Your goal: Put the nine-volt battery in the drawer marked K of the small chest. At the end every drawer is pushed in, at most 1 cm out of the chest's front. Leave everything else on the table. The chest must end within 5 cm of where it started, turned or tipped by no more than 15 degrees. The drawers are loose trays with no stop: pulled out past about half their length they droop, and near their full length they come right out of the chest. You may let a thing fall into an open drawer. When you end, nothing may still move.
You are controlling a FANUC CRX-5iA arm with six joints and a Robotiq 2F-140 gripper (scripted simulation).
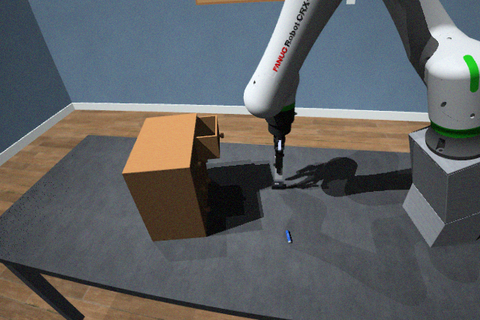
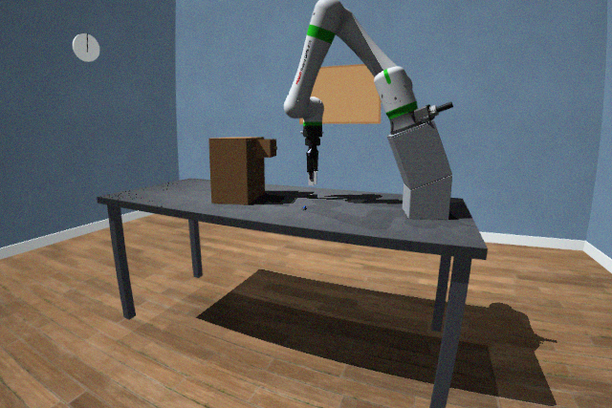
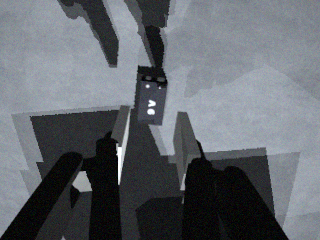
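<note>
My hand is 90 mm above the nine-volt battery and 10 mm past it. The rest, counted from my hand: blue cylinder 210 mm to the left, 100 mm behind, 90 mm below; then drawer marked K 260 mm ahead, 130 mm above, 110 mm to the left.
</note>
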